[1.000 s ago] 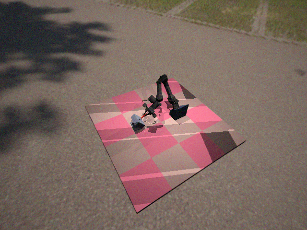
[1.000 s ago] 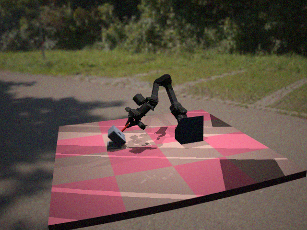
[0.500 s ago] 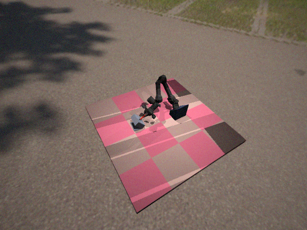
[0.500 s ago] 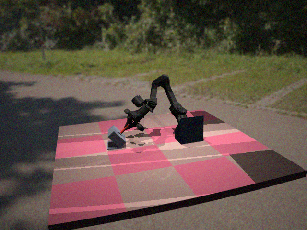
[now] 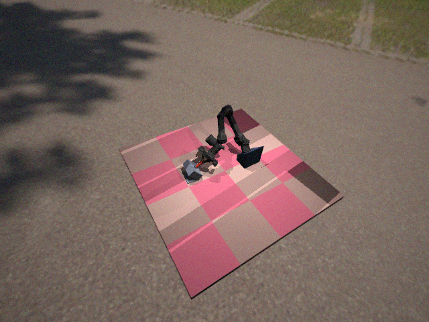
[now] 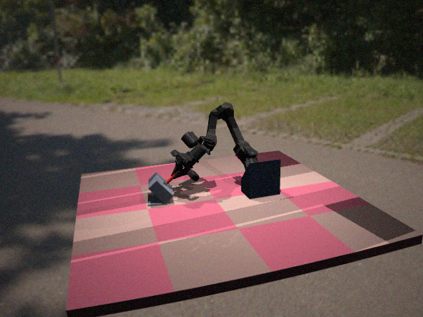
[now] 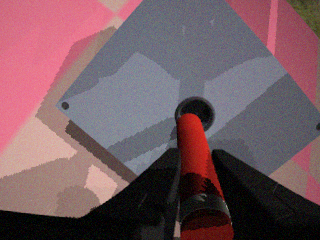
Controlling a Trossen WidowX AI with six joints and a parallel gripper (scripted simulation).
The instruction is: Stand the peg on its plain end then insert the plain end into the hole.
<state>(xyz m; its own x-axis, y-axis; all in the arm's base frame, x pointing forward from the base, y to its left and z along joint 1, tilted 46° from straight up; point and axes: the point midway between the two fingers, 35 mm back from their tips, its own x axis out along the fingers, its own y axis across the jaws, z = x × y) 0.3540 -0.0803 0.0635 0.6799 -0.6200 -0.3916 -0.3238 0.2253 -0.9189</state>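
Now: gripper tip 60 mm short of the sloped panel, 10 mm to the left of it and 50 mm above it. From my gripper tip the other things lie so: peg 10 mm behind, 10 mm above.
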